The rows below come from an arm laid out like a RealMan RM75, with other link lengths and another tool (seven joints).
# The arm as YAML. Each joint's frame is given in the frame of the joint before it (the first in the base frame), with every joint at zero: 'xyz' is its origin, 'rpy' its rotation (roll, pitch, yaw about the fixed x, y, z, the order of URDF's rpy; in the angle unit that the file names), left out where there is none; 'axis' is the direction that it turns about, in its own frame. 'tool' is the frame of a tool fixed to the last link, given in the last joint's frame.
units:
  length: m
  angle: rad
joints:
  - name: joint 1
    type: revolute
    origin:
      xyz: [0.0, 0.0, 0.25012]
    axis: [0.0, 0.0, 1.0]
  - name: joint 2
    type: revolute
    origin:
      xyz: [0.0, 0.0, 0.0]
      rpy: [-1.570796, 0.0, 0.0]
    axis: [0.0, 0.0, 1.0]
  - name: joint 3
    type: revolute
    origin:
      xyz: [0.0, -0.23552, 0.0]
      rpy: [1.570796, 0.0, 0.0]
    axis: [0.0, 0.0, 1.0]
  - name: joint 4
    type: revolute
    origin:
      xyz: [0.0, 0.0, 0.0]
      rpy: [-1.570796, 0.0, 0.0]
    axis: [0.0, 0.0, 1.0]
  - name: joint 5
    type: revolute
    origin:
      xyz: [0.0, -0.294, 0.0]
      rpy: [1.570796, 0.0, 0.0]
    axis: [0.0, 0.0, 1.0]
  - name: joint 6
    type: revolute
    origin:
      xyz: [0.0, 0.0, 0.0]
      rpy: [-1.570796, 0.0, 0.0]
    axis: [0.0, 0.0, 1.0]
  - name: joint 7
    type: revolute
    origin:
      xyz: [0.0, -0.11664, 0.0]
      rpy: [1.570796, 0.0, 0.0]
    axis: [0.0, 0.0, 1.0]
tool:
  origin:
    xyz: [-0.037, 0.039, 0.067]
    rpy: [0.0, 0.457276, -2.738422]
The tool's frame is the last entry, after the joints.
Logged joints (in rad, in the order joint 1, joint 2, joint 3, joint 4, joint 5, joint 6, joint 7), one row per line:
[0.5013 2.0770 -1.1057 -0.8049 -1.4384 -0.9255 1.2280]
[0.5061 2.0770 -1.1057 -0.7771 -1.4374 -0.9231 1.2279]
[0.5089 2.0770 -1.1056 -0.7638 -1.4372 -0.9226 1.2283]
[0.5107 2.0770 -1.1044 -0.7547 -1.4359 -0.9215 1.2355]
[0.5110 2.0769 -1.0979 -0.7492 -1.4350 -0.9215 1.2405]
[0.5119 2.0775 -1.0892 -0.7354 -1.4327 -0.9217 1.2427]
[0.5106 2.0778 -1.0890 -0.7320 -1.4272 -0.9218 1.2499]
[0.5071 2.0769 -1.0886 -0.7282 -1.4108 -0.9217 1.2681]
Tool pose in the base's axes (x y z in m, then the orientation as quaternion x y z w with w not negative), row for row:
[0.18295 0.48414 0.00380 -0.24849 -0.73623 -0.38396 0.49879]
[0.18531 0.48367 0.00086 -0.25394 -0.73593 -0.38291 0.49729]
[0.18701 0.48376 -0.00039 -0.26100 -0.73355 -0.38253 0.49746]
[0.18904 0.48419 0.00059 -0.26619 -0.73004 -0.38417 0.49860]
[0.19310 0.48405 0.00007 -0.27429 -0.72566 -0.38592 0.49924]
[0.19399 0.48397 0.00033 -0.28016 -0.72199 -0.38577 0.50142]
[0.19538 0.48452 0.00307 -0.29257 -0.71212 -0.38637 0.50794]
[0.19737 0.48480 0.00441 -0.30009 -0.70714 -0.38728 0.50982]
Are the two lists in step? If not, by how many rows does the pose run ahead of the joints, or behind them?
The pose runs 1 row ahead of the joints: the pose in row i belongs to the joints in row i + 1.
